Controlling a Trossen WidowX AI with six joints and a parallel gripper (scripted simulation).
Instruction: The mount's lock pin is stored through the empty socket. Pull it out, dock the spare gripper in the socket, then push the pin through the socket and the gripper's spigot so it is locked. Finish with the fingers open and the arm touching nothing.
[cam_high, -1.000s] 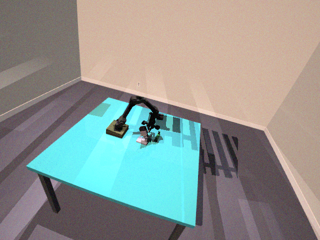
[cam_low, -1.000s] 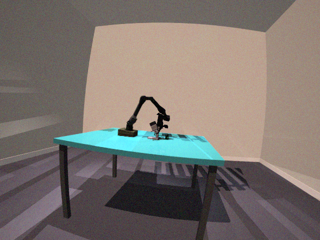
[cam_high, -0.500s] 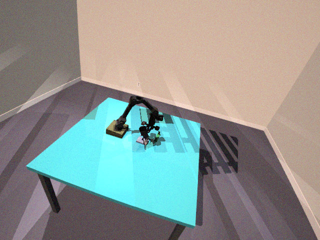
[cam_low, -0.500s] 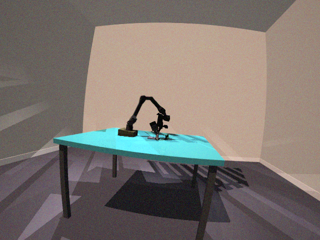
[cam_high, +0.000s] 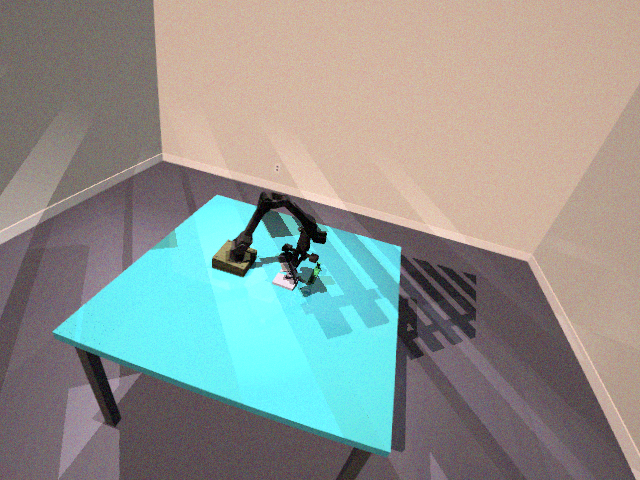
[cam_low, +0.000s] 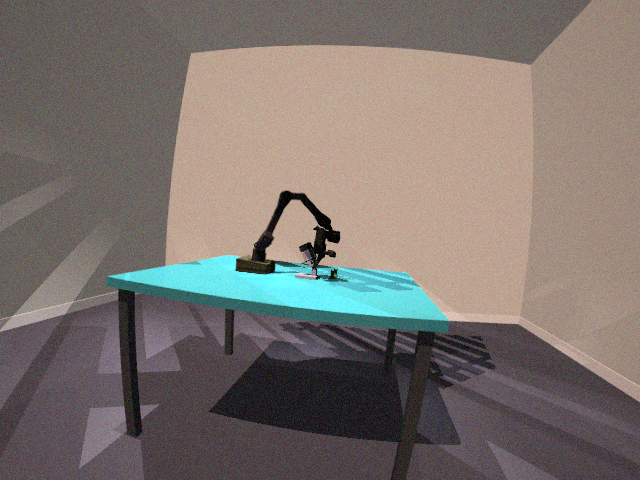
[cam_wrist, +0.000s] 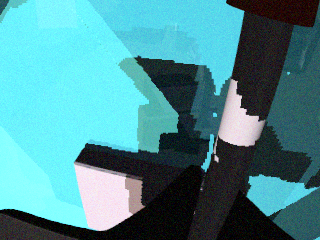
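My gripper tip is now 8 cm to the left of the mount and 3 cm past it. From my gripper tip the other things lie so: spare gripper: 8 cm to the right, 8 cm above, 4 cm behind; then green pad: 10 cm ahead, 3 cm to the left, 2 cm below.
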